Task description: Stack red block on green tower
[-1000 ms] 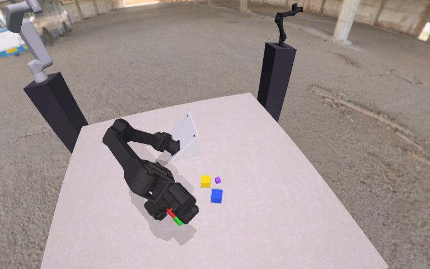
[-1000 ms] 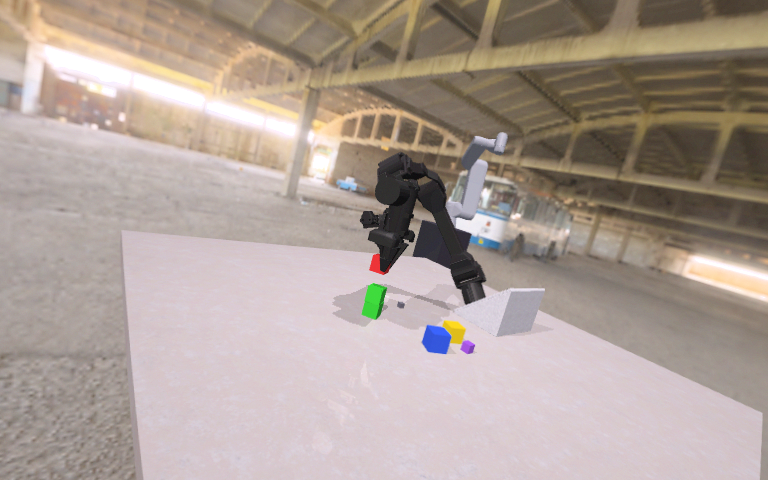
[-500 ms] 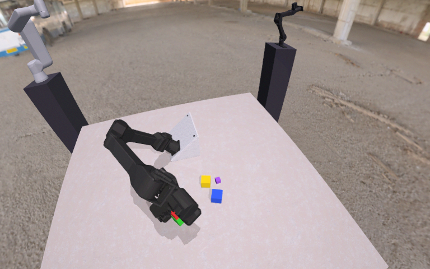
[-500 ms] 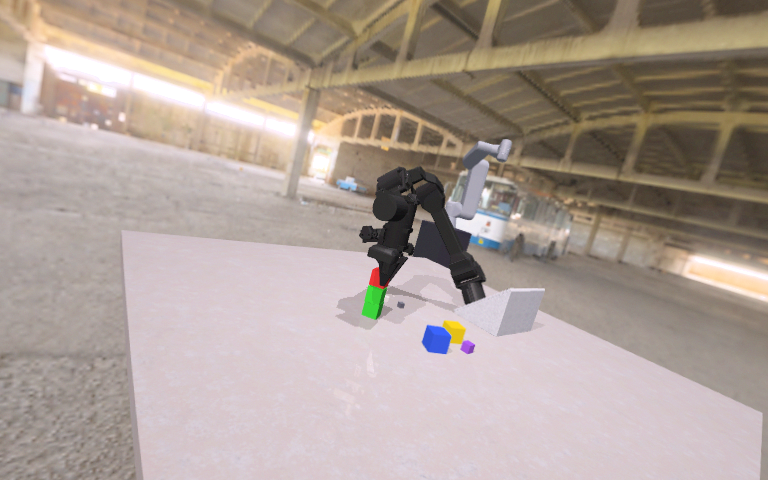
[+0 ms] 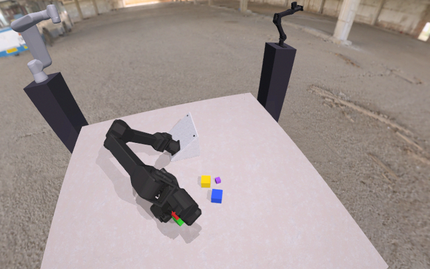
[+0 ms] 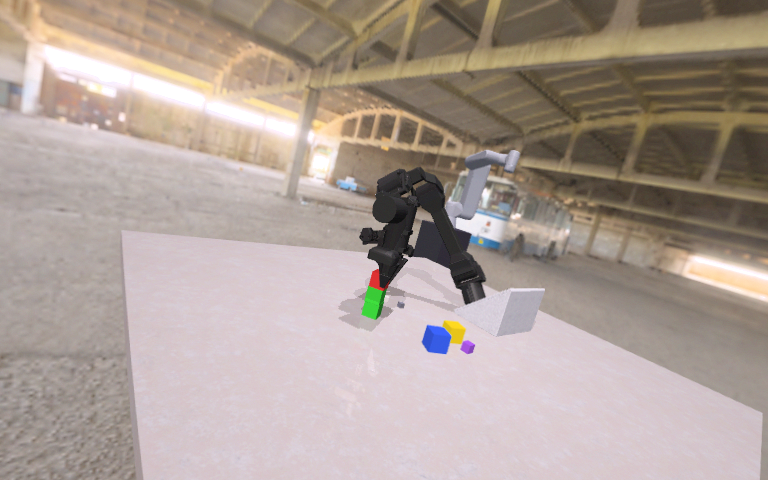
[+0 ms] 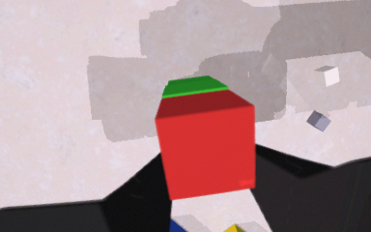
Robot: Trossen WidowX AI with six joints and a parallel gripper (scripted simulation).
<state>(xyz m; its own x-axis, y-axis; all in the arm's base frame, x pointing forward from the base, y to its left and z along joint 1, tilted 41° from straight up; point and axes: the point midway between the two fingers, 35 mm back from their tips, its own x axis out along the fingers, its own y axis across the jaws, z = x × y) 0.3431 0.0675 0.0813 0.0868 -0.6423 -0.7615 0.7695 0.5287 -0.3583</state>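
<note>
The red block is 10 mm ahead of my gripper tip, 10 mm to the right of it and 10 mm above it. Round my gripper tip: yellow cube (140 mm behind, 120 mm to the left, 60 mm below); small purple cube (140 mm behind, 180 mm to the left, 70 mm below); blue cube (60 mm behind, 150 mm to the left, 60 mm below).
</note>
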